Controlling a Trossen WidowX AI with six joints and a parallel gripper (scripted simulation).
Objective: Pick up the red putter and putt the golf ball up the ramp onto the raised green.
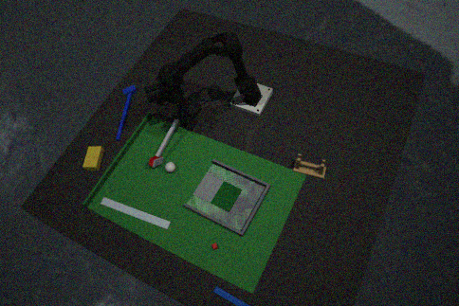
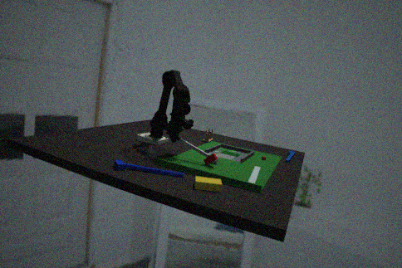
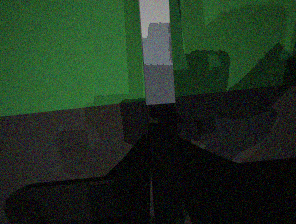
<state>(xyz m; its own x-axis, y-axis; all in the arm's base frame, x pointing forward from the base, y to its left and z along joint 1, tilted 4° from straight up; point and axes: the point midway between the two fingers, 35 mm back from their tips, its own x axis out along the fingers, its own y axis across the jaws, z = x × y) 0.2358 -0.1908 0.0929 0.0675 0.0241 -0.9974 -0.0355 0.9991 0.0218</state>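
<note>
Right now my gripper tip is 100 mm short of the red putter and 10 mm to the right of it. Round my gripper tip: white golf ball 200 mm ahead, 70 mm to the left, 50 mm below; then blue putter 300 mm to the right, 70 mm ahead, 60 mm below; then green mat 240 mm ahead, 200 mm to the left, 70 mm below.
</note>
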